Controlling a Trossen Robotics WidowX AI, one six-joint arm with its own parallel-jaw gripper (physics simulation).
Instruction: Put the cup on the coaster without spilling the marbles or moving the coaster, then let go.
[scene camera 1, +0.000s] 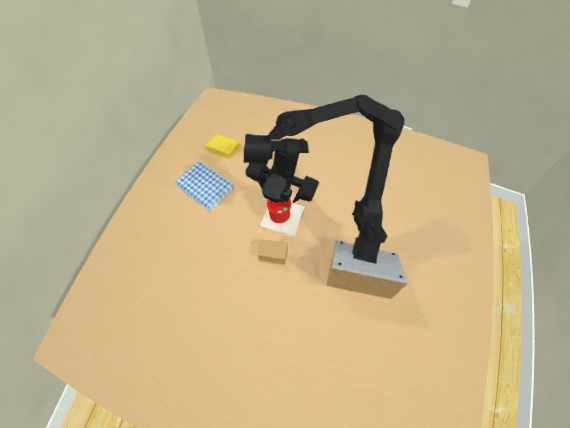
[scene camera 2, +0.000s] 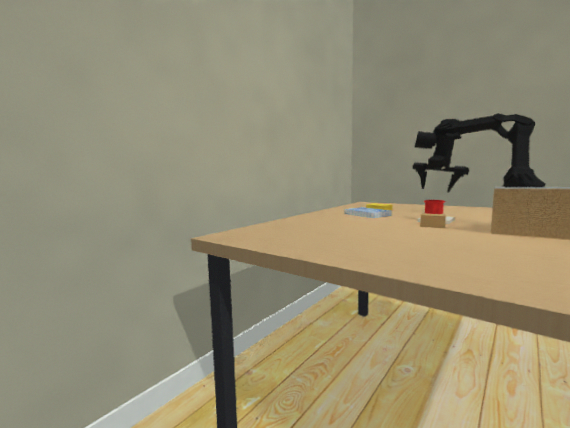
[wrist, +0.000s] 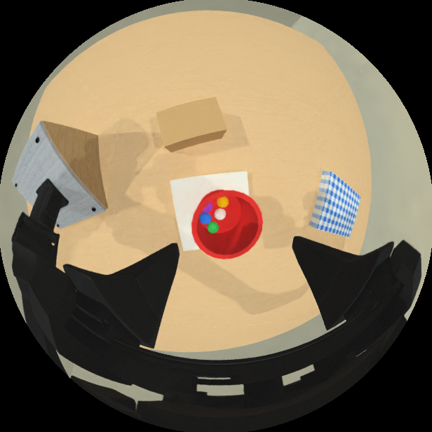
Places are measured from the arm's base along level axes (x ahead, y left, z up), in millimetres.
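Pixels of known places: gripper, fingertip midpoint: (scene camera 2: 435, 190); arm's base, link origin: (scene camera 1: 364, 256) (scene camera 2: 526, 209).
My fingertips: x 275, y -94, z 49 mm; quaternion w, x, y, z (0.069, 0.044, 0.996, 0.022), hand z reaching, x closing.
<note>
Ahead of a thing's pixels: the offset from my fingertips to its top centre.
The red cup @(dx +1, dy +0, dz -41 mm) (scene camera 1: 279, 216) (scene camera 2: 434, 206) (wrist: 245, 230) stands upright on the white square coaster @(dx -8, dy -1, dz -109 mm) (scene camera 1: 295, 220) (scene camera 2: 450, 219) (wrist: 184, 200). In the wrist view several marbles lie inside the cup: a green marble (wrist: 213, 227), a blue marble (wrist: 205, 218), a white marble (wrist: 220, 214), an orange marble (wrist: 222, 202) and a purple one. No marble shows on the table. My gripper (scene camera 1: 282, 199) (scene camera 2: 436, 190) (wrist: 238, 246) is open and empty. Its fingertips hang above the cup's rim, apart from the cup. Part of the coaster is hidden by the cup.
A tan block @(dx -20, dy +128, dz -78 mm) (scene camera 1: 273, 250) (scene camera 2: 433, 220) (wrist: 192, 122) lies near the coaster. A blue checked cloth @(dx +288, dy -42, dz -96 mm) (scene camera 1: 205, 186) (scene camera 2: 367, 212) (wrist: 336, 205) and a yellow sponge @(dx +297, dy -227, dz -92 mm) (scene camera 1: 222, 145) (scene camera 2: 380, 206) lie farther off. The arm's base box (scene camera 1: 367, 284) (scene camera 2: 530, 212) (wrist: 80, 165) stands on the other side.
</note>
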